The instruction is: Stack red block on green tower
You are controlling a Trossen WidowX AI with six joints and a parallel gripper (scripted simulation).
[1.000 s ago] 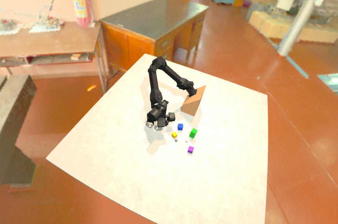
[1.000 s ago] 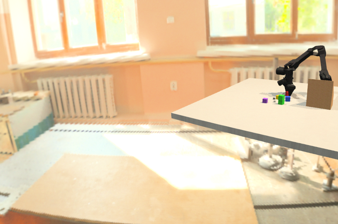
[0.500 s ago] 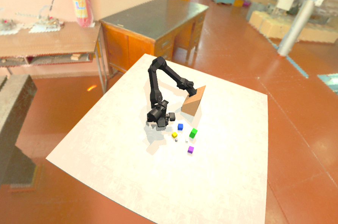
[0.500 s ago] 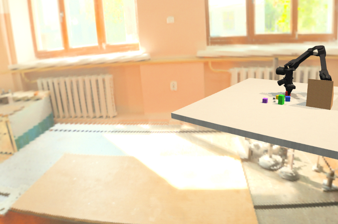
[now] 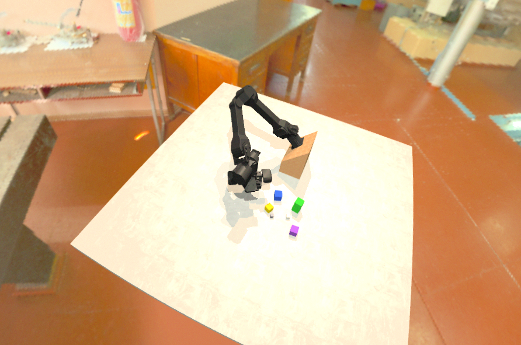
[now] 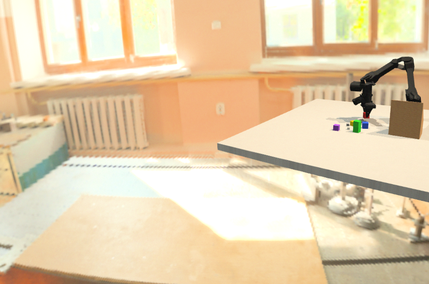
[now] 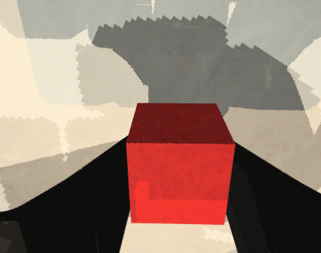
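My gripper tip is now 14 cm to the right of the blue block, 2 cm above it and 1 cm past it. Also, from my gripper tip: purple block 24 cm to the left, 13 cm ahead, 2 cm below; then yellow block 11 cm to the left, 6 cm ahead, 2 cm below; then red block 1 cm above.
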